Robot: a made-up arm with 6 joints. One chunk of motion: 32 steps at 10 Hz.
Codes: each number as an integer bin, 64 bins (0 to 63) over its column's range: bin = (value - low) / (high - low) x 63, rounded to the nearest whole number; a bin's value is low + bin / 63 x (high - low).
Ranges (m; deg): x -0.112..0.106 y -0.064..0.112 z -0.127..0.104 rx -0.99..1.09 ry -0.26..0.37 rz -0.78..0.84
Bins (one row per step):
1: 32 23 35 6 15 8
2: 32 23 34 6 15 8
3: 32 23 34 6 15 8
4: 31 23 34 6 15 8
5: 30 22 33 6 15 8
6: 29 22 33 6 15 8
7: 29 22 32 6 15 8
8: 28 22 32 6 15 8
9: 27 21 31 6 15 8
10: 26 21 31 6 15 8
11: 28 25 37 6 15 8
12: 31 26 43 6 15 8
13: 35 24 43 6 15 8
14: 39 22 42 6 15 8
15: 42 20 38 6 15 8
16: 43 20 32 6 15 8
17: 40 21 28 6 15 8
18: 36 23 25 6 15 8
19: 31 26 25 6 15 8
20: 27 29 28 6 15 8
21: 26 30 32 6 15 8
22: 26 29 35 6 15 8
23: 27 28 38 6 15 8
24: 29 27 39 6 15 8
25: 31 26 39 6 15 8
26: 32 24 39 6 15 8
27: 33 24 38 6 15 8
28: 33 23 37 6 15 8
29: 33 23 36 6 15 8
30: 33 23 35 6 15 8
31: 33 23 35 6 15 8
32: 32 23 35 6 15 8
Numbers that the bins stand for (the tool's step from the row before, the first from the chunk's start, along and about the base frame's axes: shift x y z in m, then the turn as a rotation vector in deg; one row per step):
1: -0.00127 0.00025 0.00133 -0.792 -0.110 -0.574
2: -0.00127 0.00025 -0.00233 -0.792 -0.110 -0.574
3: -0.00127 0.00025 -0.00233 -0.792 -0.110 -0.574
4: -0.00473 0.00025 -0.00233 -0.792 -0.110 -0.574
5: -0.00819 -0.00254 -0.00600 -0.792 -0.110 -0.574
6: -0.01165 -0.00254 -0.00600 -0.792 -0.110 -0.574
7: -0.01165 -0.00254 -0.00967 -0.792 -0.110 -0.574
8: -0.01511 -0.00254 -0.00967 -0.792 -0.110 -0.574
9: -0.01857 -0.00533 -0.01333 -0.792 -0.110 -0.574
10: -0.02203 -0.00533 -0.01333 -0.792 -0.110 -0.574
11: -0.01511 0.00584 0.00867 -0.792 -0.110 -0.574
12: -0.00473 0.00863 0.03067 -0.792 -0.110 -0.574
13: 0.00911 0.00305 0.03067 -0.792 -0.110 -0.574
14: 0.02295 -0.00254 0.02700 -0.792 -0.110 -0.574
15: 0.03333 -0.00813 0.01233 -0.792 -0.110 -0.574
16: 0.03679 -0.00813 -0.00967 -0.792 -0.110 -0.574
17: 0.02641 -0.00533 -0.02433 -0.792 -0.110 -0.574
18: 0.01257 0.00025 -0.03533 -0.792 -0.110 -0.574
19: -0.00473 0.00863 -0.03533 -0.792 -0.110 -0.574
20: -0.01857 0.01702 -0.02433 -0.792 -0.110 -0.574
21: -0.02203 0.01981 -0.00967 -0.792 -0.110 -0.574
22: -0.02203 0.01702 0.00133 -0.792 -0.110 -0.574
23: -0.01857 0.01422 0.01233 -0.792 -0.110 -0.574
24: -0.01165 0.01143 0.01600 -0.792 -0.110 -0.574
25: -0.00473 0.00863 0.01600 -0.792 -0.110 -0.574
26: -0.00127 0.00305 0.01600 -0.792 -0.110 -0.574
27: 0.00219 0.00305 0.01233 -0.792 -0.110 -0.574
28: 0.00219 0.00025 0.00867 -0.792 -0.110 -0.574
29: 0.00219 0.00025 0.00500 -0.792 -0.110 -0.574
30: 0.00219 0.00025 0.00133 -0.792 -0.110 -0.574
31: 0.00219 0.00025 0.00133 -0.792 -0.110 -0.574
32: -0.00127 0.00025 0.00133 -0.792 -0.110 -0.574

